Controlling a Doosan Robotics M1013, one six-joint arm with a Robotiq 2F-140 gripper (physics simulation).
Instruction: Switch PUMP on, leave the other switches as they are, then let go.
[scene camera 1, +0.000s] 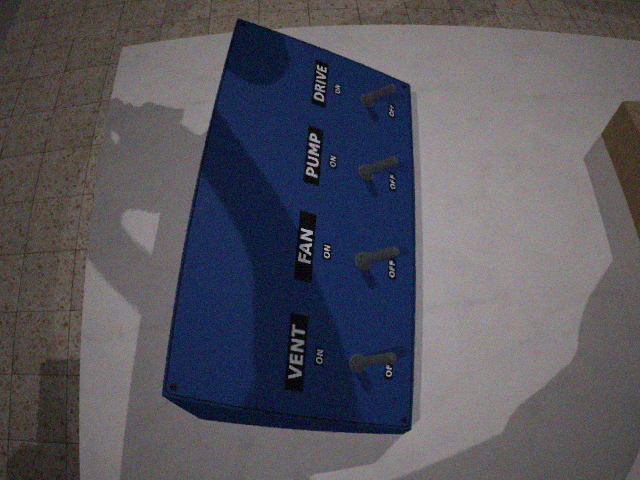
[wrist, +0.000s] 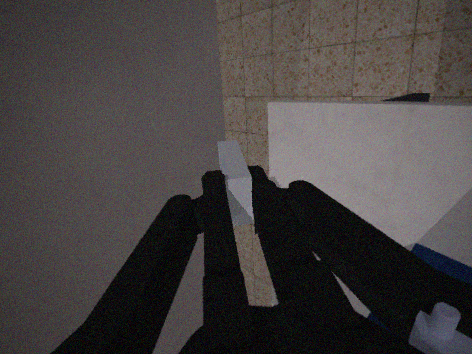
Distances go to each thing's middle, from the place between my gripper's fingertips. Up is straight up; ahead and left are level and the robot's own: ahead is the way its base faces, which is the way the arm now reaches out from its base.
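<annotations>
Position of the blue switch panel (scene camera 1: 274, 305) relative to my hand: 40 cm to the left, 20 cm behind, 14 cm below.
</annotations>
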